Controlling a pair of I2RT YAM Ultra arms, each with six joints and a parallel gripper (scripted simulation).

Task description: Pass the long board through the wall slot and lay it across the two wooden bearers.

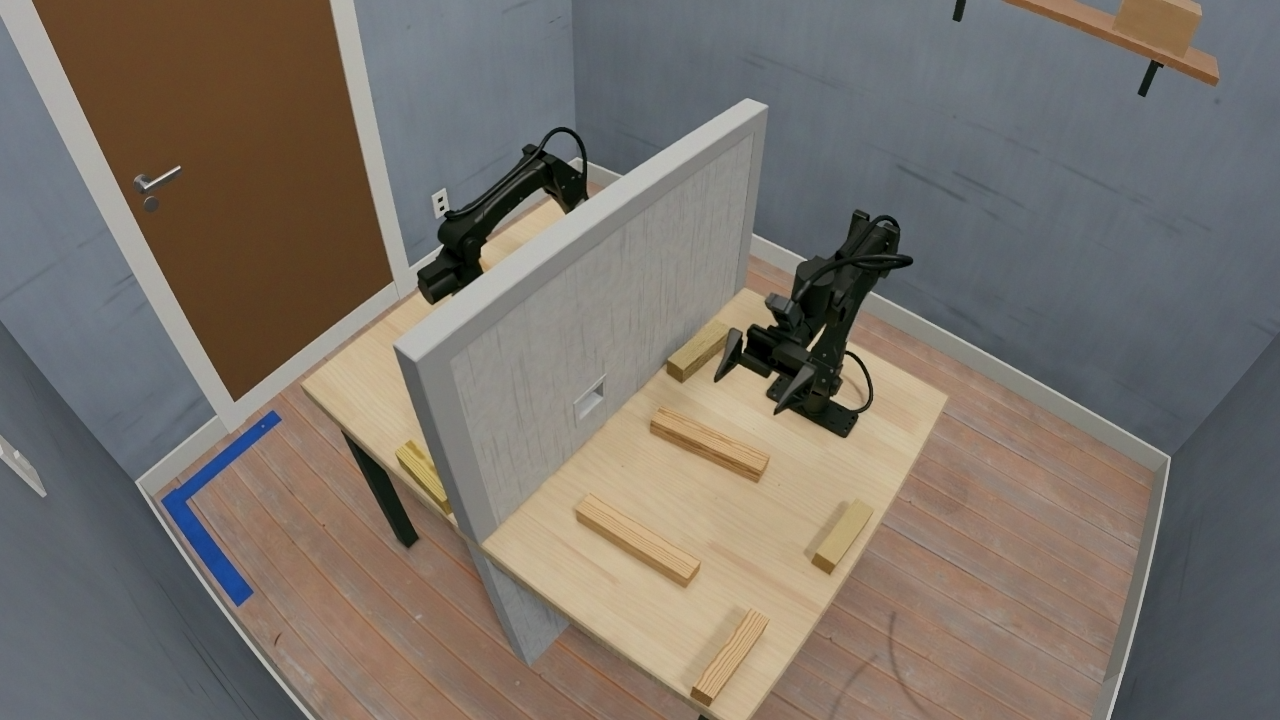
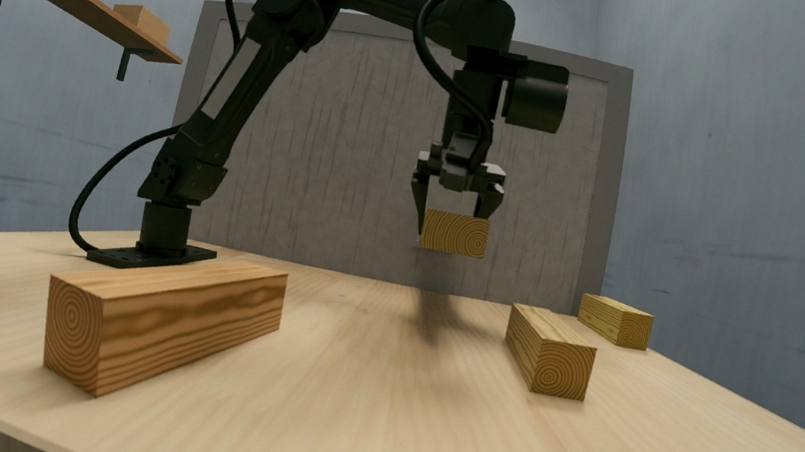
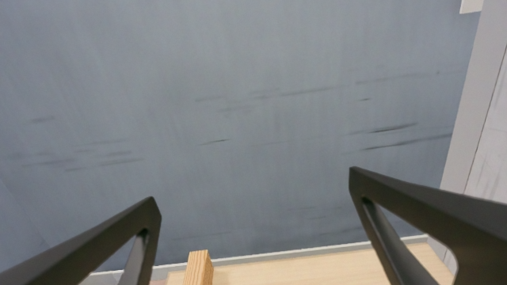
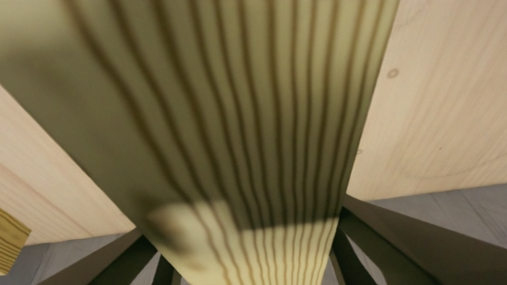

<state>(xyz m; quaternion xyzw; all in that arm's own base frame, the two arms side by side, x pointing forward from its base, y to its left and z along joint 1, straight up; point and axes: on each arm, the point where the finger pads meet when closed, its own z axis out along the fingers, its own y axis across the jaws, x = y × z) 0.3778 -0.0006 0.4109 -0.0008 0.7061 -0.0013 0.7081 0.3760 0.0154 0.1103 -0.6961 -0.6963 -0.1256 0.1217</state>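
Right now the long pale board is 5 cm to the left of my right hand. From my right hand the other things lie so: wooden bearer 49 cm to the left, 11 cm ahead, 9 cm below; thick block 26 cm to the right, 16 cm behind, 9 cm below.
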